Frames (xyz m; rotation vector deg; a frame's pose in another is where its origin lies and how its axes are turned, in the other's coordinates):
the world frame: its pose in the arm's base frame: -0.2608 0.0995 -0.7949 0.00 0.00 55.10
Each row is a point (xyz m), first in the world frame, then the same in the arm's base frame.
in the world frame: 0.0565 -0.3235 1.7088
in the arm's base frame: 0.0368 -0.0393 0.9139
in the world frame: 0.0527 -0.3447 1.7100
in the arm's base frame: 0.0521 -0.0545 0.9151
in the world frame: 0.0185 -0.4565 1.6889
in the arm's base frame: 0.1242 -0.1465 0.8940
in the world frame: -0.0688 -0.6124 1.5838
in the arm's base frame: 0.2021 -0.3073 0.7889
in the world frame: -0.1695 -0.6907 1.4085
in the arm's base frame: 0.2087 -0.4347 0.6136
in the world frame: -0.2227 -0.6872 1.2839
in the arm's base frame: 0.1754 -0.4763 0.4890
